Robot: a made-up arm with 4 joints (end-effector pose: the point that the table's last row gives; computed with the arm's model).
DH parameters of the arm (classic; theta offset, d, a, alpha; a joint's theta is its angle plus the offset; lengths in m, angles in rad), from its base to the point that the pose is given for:
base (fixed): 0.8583 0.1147 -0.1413 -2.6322
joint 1: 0 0.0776 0.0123 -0.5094
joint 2: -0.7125 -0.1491 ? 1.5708
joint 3: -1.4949 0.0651 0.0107 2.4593
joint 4: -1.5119 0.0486 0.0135 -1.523
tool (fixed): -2.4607 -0.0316 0 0
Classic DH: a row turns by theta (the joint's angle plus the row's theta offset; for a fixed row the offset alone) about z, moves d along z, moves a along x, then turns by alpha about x.
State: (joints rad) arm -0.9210 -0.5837 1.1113 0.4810
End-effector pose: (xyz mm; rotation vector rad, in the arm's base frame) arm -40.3 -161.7 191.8 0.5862 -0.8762 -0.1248
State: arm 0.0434 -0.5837 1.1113 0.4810
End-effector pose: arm -65.3 -166.4 200.6 -0.1641 -0.7711 -0.7831
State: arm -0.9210 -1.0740 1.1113 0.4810
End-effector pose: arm -40.2 -114.8 212.7 0.7297 -0.9169 0.3669
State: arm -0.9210 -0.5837 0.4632 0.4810
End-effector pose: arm -39.2 -158.5 184.6 0.7009 -0.2247 -0.0816
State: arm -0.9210 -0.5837 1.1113 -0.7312
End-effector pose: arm -24.0 -195.4 203.0 -0.2162 -1.5982 -0.7939
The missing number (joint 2, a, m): -0.0934
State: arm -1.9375 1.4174 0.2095 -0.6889
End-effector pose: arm -100.6 -271.1 43.9 -0.1991 0.2155 -1.1342
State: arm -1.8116 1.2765 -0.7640 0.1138
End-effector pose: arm -101.9 -230.9 74.2 1.1649 1.2420 -0.8422
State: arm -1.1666 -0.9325 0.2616 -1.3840
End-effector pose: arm 9.3 -142.5 208.9 -0.1652 -1.5212 -0.2862
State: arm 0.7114 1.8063 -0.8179 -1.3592
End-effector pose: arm -125.9 61.4 135.6 0.1953 -0.7303 2.3879
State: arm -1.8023 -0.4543 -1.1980 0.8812
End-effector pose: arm -29.8 -145.6 180.8 0.5574 1.8773 0.8047
